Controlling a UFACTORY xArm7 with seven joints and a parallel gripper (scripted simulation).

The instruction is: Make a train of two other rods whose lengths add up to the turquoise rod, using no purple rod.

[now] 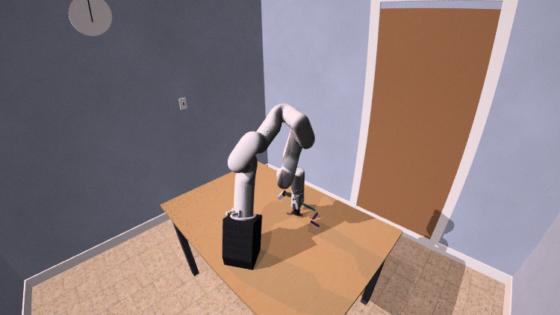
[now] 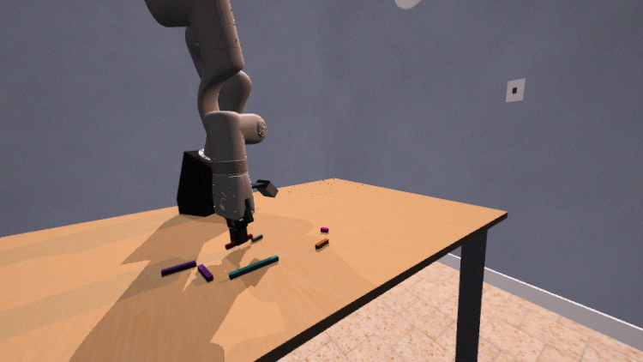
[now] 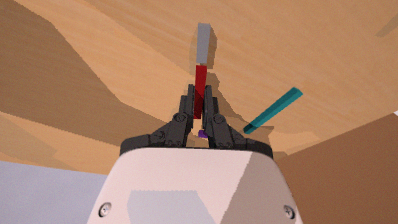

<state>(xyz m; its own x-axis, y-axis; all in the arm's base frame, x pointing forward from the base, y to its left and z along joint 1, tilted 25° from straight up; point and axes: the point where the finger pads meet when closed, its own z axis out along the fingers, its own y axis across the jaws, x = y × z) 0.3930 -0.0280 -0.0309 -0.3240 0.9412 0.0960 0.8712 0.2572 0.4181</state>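
Right now the red rod is 20 mm below my hand. From my hand the other things lie so: orange rod 160 mm to the left, 120 mm ahead, 30 mm below; turquoise rod 110 mm ahead, 30 mm below; grey rod 50 mm to the left, 30 mm below, 20 mm behind.
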